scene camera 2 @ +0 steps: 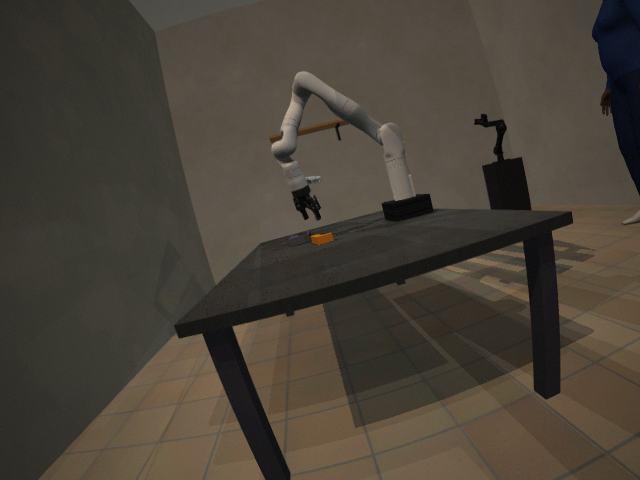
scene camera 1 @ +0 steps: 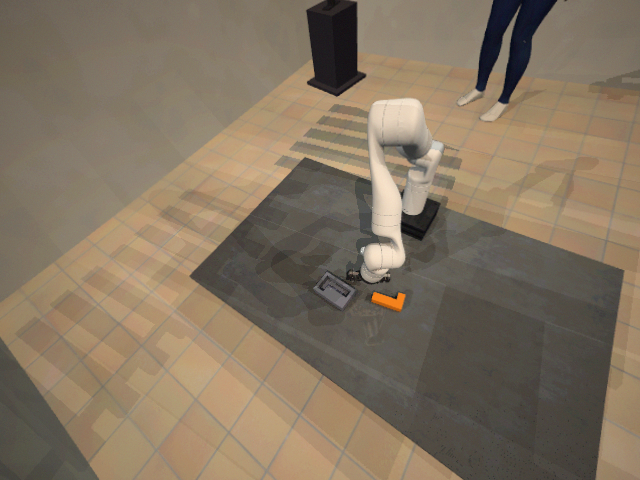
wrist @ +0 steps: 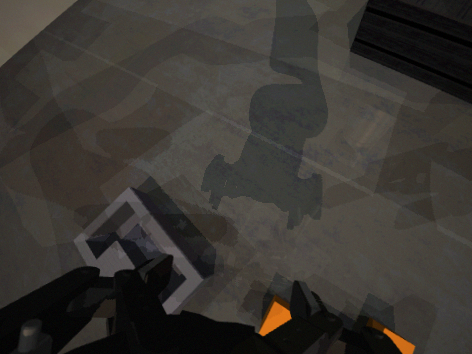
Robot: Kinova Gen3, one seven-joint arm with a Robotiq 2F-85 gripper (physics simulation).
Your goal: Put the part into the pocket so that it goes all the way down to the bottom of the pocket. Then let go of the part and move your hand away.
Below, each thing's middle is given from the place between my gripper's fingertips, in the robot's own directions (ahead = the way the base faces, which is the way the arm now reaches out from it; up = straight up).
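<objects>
The grey pocket block (scene camera 1: 335,291) is 70 mm below my hand, and counted from that same hand it is also 80 mm to the right and 90 mm ahead.
</objects>
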